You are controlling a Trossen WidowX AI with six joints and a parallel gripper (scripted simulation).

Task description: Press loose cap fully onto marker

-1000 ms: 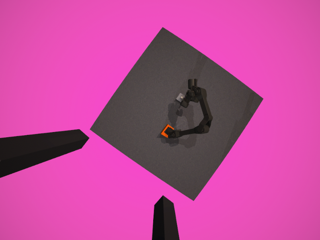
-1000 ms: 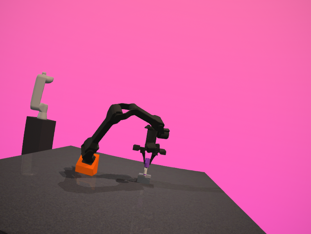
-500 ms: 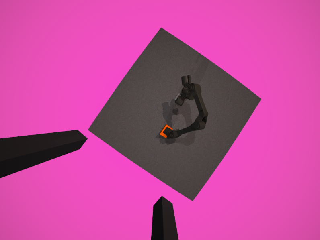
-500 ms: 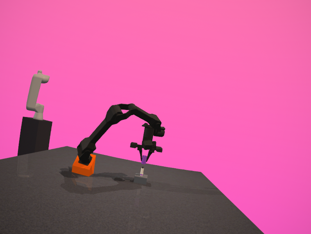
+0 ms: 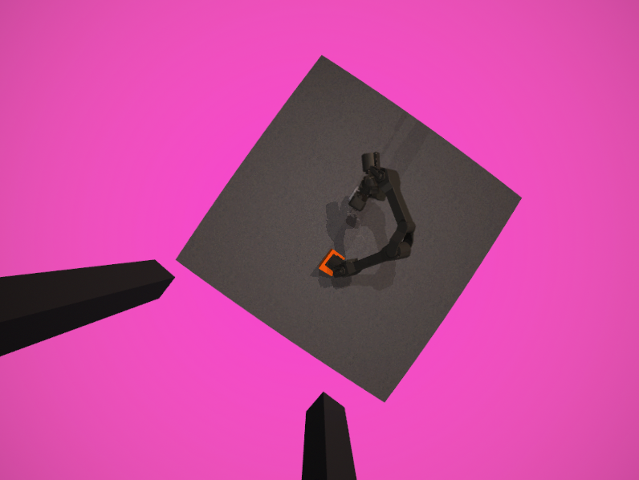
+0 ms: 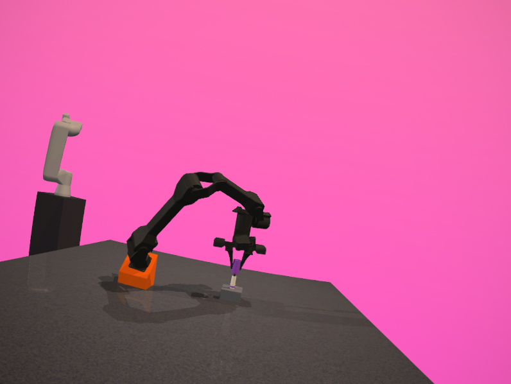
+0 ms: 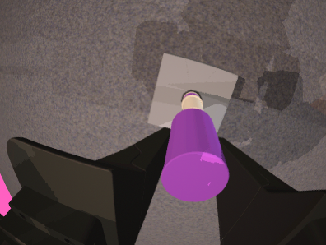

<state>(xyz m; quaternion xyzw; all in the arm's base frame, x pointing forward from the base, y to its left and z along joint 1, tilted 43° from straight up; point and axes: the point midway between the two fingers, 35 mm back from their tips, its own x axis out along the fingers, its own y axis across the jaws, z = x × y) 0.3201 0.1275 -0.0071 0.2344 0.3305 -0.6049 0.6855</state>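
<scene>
My gripper tip is 9 cm above the grey holder block. From my gripper tip the other things lie so: purple cap: 1 cm above.
</scene>
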